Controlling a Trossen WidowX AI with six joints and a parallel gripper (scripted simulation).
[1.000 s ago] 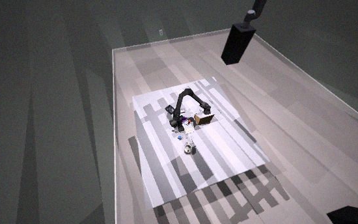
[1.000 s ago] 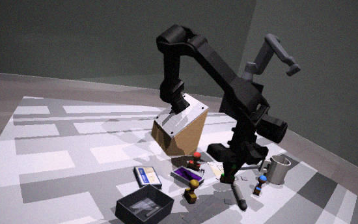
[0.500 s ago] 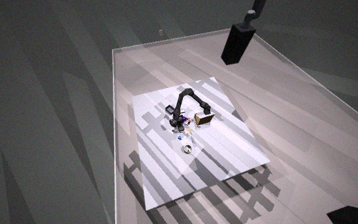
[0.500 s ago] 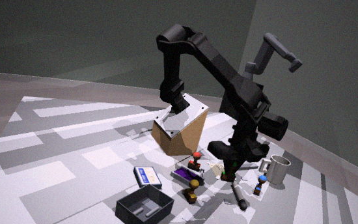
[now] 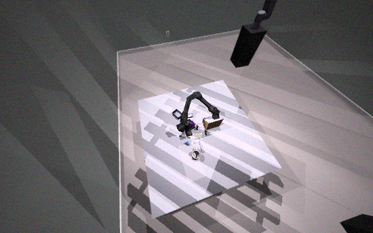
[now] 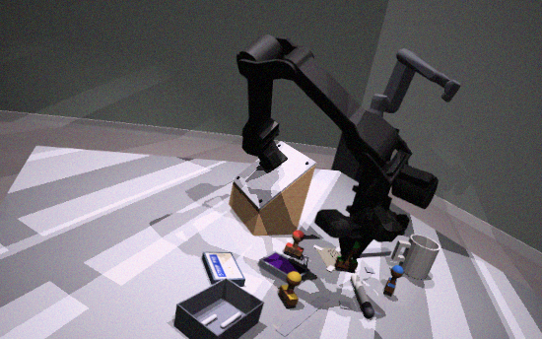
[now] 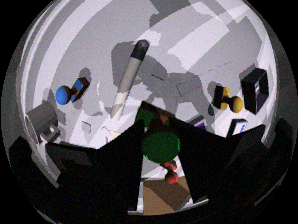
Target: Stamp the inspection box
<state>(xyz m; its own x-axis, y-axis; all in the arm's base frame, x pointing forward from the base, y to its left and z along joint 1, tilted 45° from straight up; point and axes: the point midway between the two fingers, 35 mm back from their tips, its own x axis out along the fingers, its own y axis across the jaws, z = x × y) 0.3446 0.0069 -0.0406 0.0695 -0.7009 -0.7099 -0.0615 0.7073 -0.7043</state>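
Now: the purple ink pad 80 mm behind my gripper tip, 90 mm to the right of it and 70 mm below it. From my gripper tip the other things lie so: marker (50 mm ahead, 30 mm to the left, 70 mm below); yellow-knobbed stamp (10 mm ahead, 130 mm to the right, 50 mm below); green-knobbed stamp (right at my gripper tip).
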